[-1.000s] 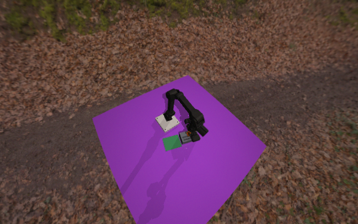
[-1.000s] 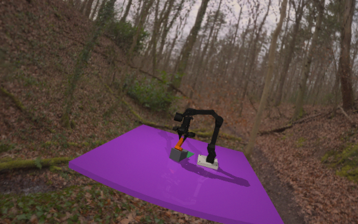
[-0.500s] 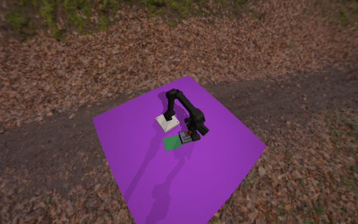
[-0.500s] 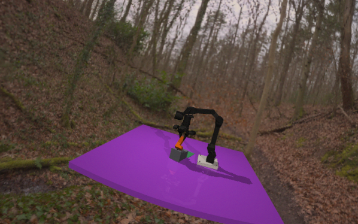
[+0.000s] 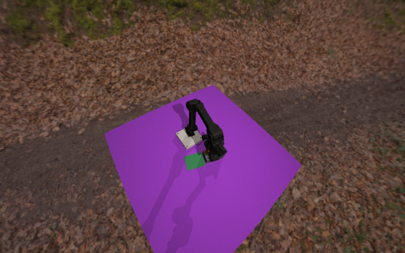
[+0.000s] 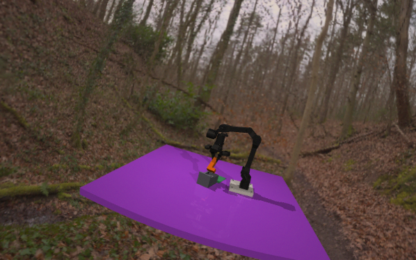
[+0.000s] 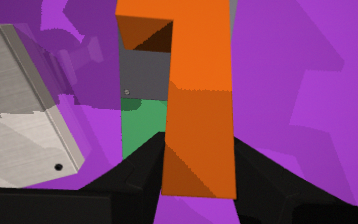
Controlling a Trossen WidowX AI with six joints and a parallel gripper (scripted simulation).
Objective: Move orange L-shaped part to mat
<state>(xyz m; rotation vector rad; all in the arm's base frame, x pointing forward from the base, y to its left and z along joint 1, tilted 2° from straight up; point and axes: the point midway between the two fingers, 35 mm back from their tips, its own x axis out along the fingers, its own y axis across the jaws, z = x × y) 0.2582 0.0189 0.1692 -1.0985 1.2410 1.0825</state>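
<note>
Right now the green mat is 3 cm behind my gripper tip, 9 cm to the right of it and 17 cm below it. Round my gripper tip: orange L-shaped part (1 cm behind, 4 cm to the left, 3 cm below).
</note>
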